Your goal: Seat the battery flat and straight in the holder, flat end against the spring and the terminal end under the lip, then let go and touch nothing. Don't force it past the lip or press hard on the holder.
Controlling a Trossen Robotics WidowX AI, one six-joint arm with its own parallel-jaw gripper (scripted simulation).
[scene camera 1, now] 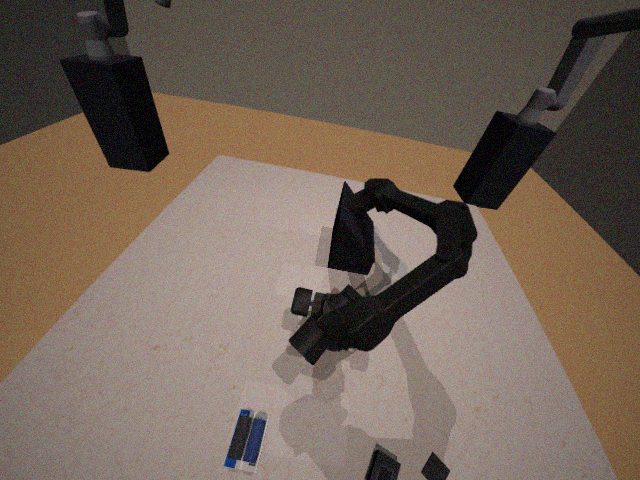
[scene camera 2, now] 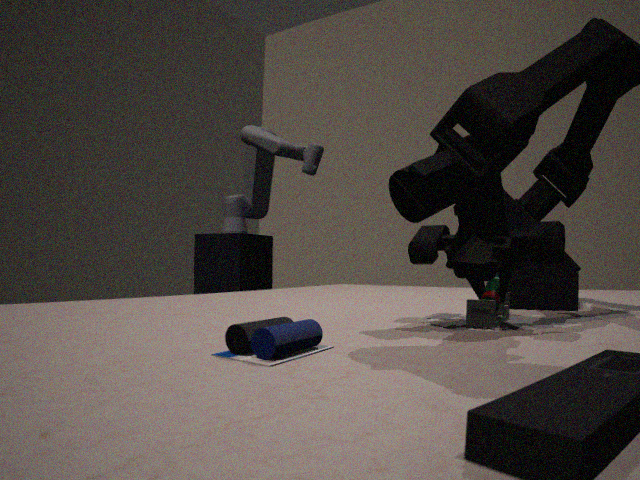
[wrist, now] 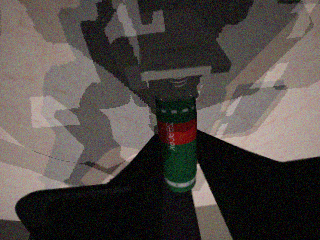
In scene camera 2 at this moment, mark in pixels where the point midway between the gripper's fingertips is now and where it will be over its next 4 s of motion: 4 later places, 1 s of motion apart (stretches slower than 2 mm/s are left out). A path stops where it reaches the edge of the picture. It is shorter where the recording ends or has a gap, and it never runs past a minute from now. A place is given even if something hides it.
My gripper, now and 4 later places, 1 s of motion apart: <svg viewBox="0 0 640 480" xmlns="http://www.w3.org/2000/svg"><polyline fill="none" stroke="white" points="492,301 490,302 487,306 485,312 485,314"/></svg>
